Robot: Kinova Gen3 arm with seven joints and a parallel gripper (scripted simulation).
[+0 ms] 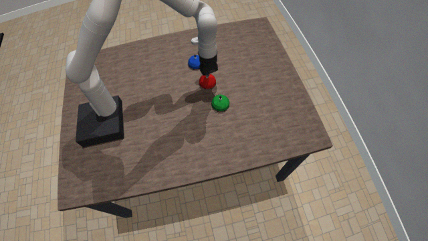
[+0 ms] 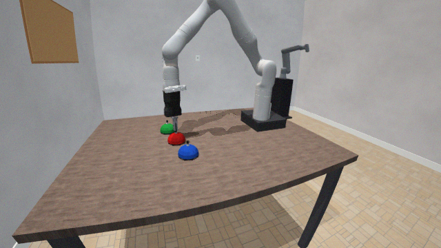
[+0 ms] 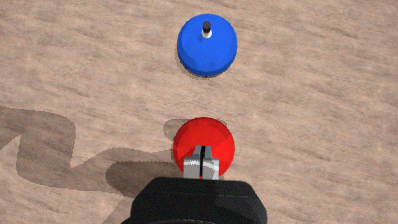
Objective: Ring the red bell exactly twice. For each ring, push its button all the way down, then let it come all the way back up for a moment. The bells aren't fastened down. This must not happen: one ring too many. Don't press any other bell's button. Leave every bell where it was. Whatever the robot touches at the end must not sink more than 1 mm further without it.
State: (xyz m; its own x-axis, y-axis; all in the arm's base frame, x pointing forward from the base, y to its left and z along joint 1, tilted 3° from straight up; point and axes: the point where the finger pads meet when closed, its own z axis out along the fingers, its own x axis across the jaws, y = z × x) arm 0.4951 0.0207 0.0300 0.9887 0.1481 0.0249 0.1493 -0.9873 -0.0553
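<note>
Right now the red bell is 40 mm below my hand. The rest, counted from my hand: green bell: 140 mm to the right, 40 mm below, 20 mm ahead; then blue bell: 140 mm to the left, 40 mm below, 20 mm behind.
</note>
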